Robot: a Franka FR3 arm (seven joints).
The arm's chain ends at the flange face. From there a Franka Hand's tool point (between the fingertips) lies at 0.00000 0.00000 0.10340 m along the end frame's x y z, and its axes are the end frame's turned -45 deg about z.
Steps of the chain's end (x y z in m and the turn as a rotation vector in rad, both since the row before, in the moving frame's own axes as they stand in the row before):
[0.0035 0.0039 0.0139 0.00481 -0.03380 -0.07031]
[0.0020 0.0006 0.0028 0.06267 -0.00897 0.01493]
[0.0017 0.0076 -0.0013 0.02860 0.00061 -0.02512]
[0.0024 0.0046 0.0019 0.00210 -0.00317 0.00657]
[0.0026 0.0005 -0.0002 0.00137 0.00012 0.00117]
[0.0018 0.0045 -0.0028 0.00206 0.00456 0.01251]
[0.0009 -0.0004 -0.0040 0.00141 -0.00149 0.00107]
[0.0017 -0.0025 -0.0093 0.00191 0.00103 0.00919]
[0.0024 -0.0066 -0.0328 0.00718 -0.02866 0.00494]
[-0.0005 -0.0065 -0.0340 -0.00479 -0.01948 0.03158]
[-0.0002 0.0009 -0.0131 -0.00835 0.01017 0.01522]
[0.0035 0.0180 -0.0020 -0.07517 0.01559 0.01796]
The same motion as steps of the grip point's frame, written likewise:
[-0.0025 0.0025 0.0138 0.02730 -0.02050 -0.07031]
[0.0050 -0.0034 0.0026 0.05066 0.03797 0.01493]
[-0.0021 0.0045 -0.0013 0.01979 0.02065 -0.02512]
[-0.0016 0.0046 0.0019 0.00373 -0.00076 0.00657]
[0.0016 0.0021 -0.0002 0.00088 0.00105 0.00117]
[-0.0014 0.0046 -0.0028 -0.00177 0.00468 0.01251]
[0.0009 0.0001 -0.0040 0.00205 -0.00006 0.00107]
[0.0032 -0.0006 -0.0093 0.00062 0.00208 0.00919]
[0.0048 -0.0056 -0.0328 0.02534 -0.01519 0.00494]
[0.0025 -0.0061 -0.0340 0.01039 -0.01716 0.03158]
[-0.0007 0.0018 -0.0131 -0.01310 0.00129 0.01522]
[-0.0147 0.0218 -0.0023 -0.06418 -0.04213 0.01796]

